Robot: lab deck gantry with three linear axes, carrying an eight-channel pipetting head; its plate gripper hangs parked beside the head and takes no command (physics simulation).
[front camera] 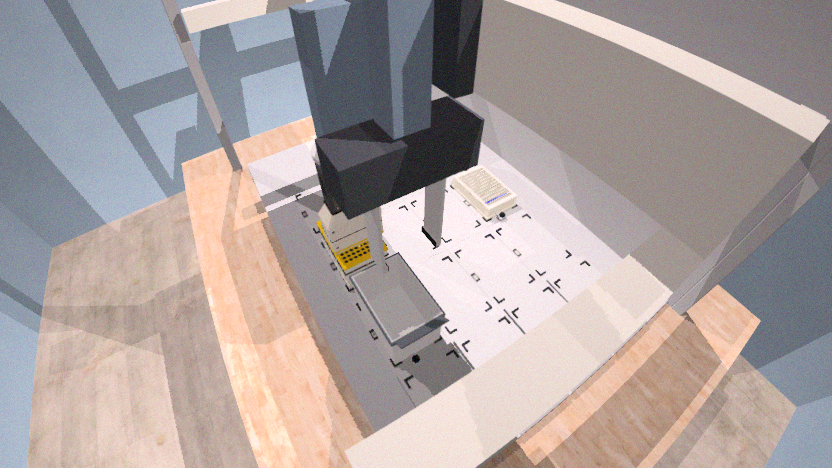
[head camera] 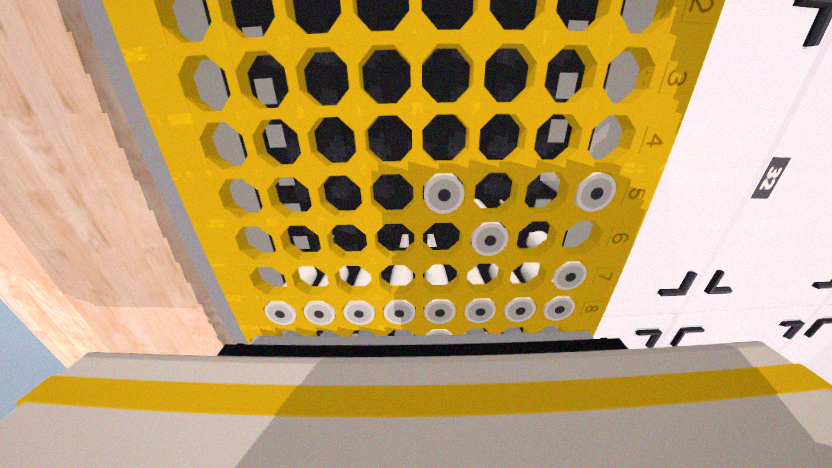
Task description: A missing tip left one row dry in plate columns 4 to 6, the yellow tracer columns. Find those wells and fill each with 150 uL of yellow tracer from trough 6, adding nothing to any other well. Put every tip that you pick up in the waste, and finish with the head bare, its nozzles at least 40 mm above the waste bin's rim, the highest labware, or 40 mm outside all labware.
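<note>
The pipetting head [front camera: 407, 168] [head camera: 436, 401] is over the yellow tip rack [front camera: 344, 264] [head camera: 174, 119], at its high-numbered end. In the head view, the row marked 8 holds a full line of tips [head camera: 439, 312]. Single tips also sit at row 5 [head camera: 443, 193] [head camera: 596, 192], row 6 [head camera: 489, 239] and row 7 [head camera: 570, 275]. One more tip [head camera: 439, 332] shows partly at the head's edge. The nozzles are hidden, so whether they carry tips cannot be told. My parked plate gripper [front camera: 407, 253] has its two paddles wide apart, open and empty. The plate's wells cannot be made out.
The open grey waste bin [front camera: 424, 332] stands just in front of the tip rack. A cream labware block [front camera: 482, 187] with fine rows and a blue strip stands at the back right. The clear enclosure wall [front camera: 581, 116] runs along the right; a pale front rail [front camera: 523, 372] crosses the near side.
</note>
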